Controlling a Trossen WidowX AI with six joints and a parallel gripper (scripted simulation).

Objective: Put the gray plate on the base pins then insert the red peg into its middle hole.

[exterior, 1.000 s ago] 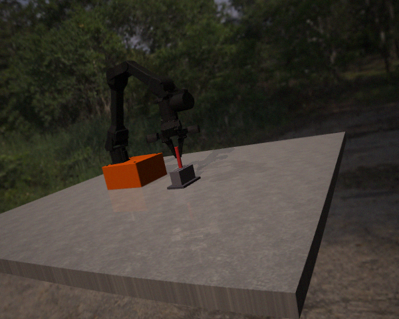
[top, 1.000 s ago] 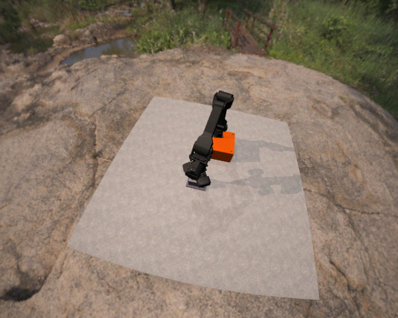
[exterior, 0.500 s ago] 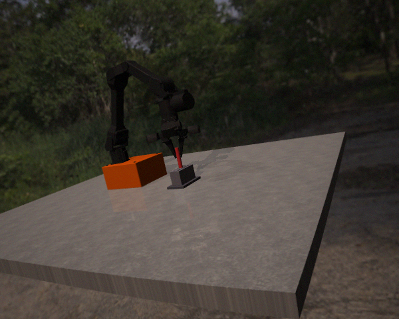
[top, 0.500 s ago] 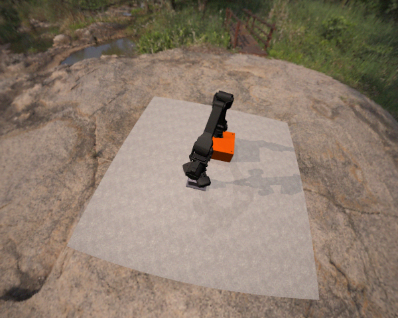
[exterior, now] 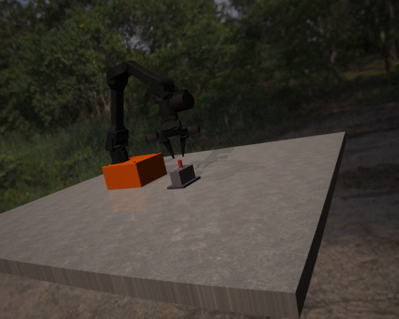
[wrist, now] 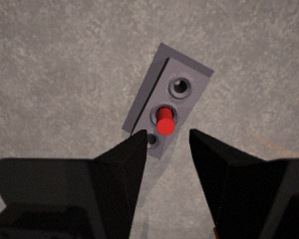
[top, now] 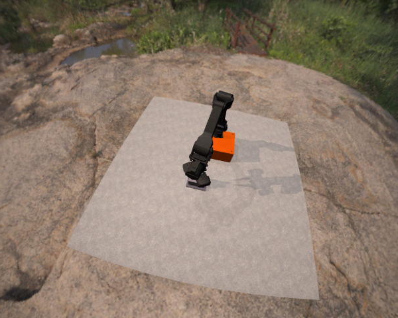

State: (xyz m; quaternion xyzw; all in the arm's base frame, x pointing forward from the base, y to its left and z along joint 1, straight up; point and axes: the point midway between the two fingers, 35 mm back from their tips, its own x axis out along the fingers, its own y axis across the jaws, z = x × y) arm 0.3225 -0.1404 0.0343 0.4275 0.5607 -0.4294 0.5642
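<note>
Right now my gripper tip is 50 mm above the red peg. From my gripper tip the other things lie so: base: 90 mm below; gray plate: 50 mm below.
</note>
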